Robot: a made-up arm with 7 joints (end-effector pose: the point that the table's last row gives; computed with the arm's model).
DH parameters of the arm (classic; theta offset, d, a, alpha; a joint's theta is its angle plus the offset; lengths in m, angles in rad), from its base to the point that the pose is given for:
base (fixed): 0 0 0 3.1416
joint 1: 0 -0.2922 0 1.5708
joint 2: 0 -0.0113 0 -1.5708
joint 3: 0 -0.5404 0 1.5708
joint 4: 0 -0.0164 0 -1.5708
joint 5: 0 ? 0 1.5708
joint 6: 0 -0.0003 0 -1.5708
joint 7: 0 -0.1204 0 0
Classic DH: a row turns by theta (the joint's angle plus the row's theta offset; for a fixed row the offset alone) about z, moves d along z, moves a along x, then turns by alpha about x.
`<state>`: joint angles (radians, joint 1 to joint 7).
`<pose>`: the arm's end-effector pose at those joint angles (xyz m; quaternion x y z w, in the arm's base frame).
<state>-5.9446 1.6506 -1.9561 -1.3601 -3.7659 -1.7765 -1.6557</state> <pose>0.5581 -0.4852 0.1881 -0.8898 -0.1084 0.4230 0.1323</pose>
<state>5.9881 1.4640 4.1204 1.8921 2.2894 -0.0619 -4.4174</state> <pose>0.2612 0.4274 0.5523 0.8362 -0.2455 0.4332 0.2299</pose>
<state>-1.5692 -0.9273 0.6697 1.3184 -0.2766 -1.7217 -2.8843</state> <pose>0.2075 -0.4781 0.8624 -0.2394 0.7215 0.6107 0.2218</pose>
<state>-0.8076 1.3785 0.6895 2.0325 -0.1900 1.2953 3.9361</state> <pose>0.3437 0.1121 0.1487 -0.1492 0.6291 0.2365 0.7253</pose>
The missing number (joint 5, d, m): -0.3111
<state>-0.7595 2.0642 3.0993 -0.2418 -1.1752 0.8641 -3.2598</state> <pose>0.6237 0.4864 -0.2010 -0.5581 -0.2576 0.6962 0.3708</pose>
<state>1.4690 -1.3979 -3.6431 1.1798 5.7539 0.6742 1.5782</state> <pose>-0.2903 0.6576 0.0665 -0.1279 0.3747 -0.1026 0.9125</pose>
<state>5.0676 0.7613 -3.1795 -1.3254 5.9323 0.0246 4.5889</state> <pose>0.2415 0.7092 0.4737 0.5114 0.0451 -0.3431 0.7866</pose>
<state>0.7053 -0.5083 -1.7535 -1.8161 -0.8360 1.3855 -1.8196</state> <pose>-0.4382 -0.1013 0.7572 0.0510 0.7730 -0.0909 0.6258</pose>
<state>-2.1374 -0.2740 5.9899 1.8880 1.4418 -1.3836 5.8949</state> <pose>-0.2290 0.0278 0.8019 0.1659 0.7016 0.5375 0.4374</pose>
